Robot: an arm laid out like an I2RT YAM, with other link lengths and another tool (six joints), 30 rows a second.
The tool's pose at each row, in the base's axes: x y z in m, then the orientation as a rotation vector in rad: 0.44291, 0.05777, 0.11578, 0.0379, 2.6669, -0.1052; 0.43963, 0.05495, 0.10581, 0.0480, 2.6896, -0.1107; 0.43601, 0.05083, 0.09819, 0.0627, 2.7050, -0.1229; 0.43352, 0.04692, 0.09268, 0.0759, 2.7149, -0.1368; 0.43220, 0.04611, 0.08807, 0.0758, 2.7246, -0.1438; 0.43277, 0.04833, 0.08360, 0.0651, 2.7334, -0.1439; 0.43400, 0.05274, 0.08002, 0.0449, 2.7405, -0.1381; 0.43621, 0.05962, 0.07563, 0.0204, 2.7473, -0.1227; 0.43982, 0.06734, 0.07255, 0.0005, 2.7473, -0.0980; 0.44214, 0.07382, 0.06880, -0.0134, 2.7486, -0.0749; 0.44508, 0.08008, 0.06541, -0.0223, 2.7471, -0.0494; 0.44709, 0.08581, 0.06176, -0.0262, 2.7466, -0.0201; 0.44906, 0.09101, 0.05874, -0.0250, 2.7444, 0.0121; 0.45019, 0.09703, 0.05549, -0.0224, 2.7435, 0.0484
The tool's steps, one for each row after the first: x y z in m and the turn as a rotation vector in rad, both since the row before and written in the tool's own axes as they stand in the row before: 0.00744, -0.00228, 0.00759, 0.0052, 0.0232, 0.0052; 0.00651, -0.00376, 0.00563, 0.0107, 0.0163, 0.0076; 0.00448, -0.00363, 0.00432, 0.0117, 0.0109, 0.0065; 0.00307, -0.00051, 0.00373, 0.0048, 0.0098, -0.0017; 0.00135, 0.00265, 0.00405, -0.0016, 0.0081, -0.0081; 0.00039, 0.00479, 0.00327, -0.0071, 0.0058, -0.0137; -0.00025, 0.00735, 0.00417, -0.0144, 0.0052, -0.0153; -0.00218, 0.00806, 0.00352, -0.0200, -0.0014, -0.0104; -0.00080, 0.00675, 0.00390, -0.0181, 0.0004, -0.0065; -0.00155, 0.00644, 0.00394, -0.0190, -0.0022, -0.0026; -0.00059, 0.00585, 0.00396, -0.0210, -0.0010, 0.0014; -0.00077, 0.00522, 0.00349, -0.0224, -0.0025, 0.0054; 0.00012, 0.00598, 0.00351, -0.0251, -0.0008, 0.0069
